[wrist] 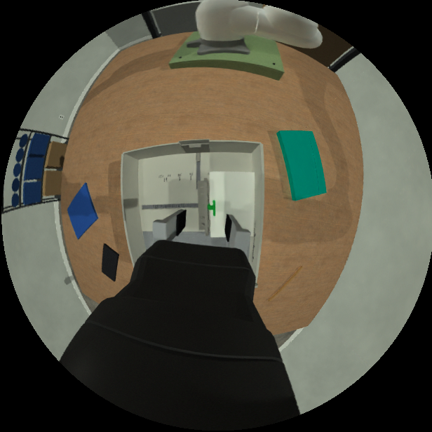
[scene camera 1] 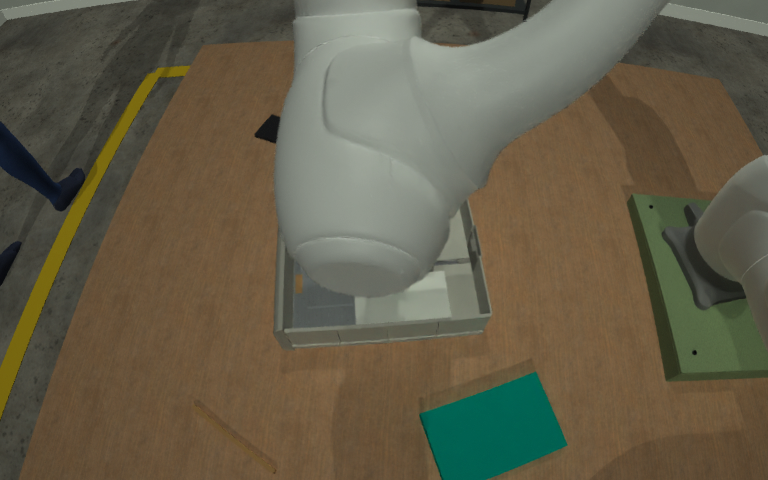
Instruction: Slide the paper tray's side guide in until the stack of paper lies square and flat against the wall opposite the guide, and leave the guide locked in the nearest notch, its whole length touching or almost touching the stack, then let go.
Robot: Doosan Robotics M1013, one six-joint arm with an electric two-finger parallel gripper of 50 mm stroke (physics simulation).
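Where they show: arm's base at its link origin: (scene camera 1: 713, 263).
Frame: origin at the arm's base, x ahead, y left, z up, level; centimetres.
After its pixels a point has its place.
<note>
The paper tray (scene camera 1: 362, 336) @(x 69.1, y 4.1, z -0.1 cm) (wrist: 258, 200) stands on the table. The white paper stack (scene camera 1: 424, 297) @(x 58.5, y -1.5, z -0.2 cm) (wrist: 240, 200) looks flat and square in it, its outer edge at the tray wall opposite the guide. The side guide (wrist: 203, 207) stands upright along the stack's other edge, parallel to it and touching or almost touching. Its green tab (wrist: 213, 207) shows at the stack's edge. Whether the guide is locked in a notch cannot be seen. My gripper (wrist: 205, 220) is open and empty above the tray, clear of the guide; the arm hides it in the scene view.
A teal box (scene camera 1: 492, 427) @(x 51.0, y 20.7, z -2.3 cm) (wrist: 302, 165) and a thin stick (scene camera 1: 235, 435) @(x 90.7, y 18.2, z -3.5 cm) (wrist: 286, 283) lie beside the tray. A black slab (scene camera 1: 267, 129) @(x 86.8, y -48.0, z -3.3 cm) (wrist: 110, 262) and a blue object (wrist: 83, 211) lie on the opposite side. The arm's green base plate (scene camera 1: 668, 316) @(x 15.9, y 8.8, z 0.4 cm) (wrist: 265, 57) stands beyond.
</note>
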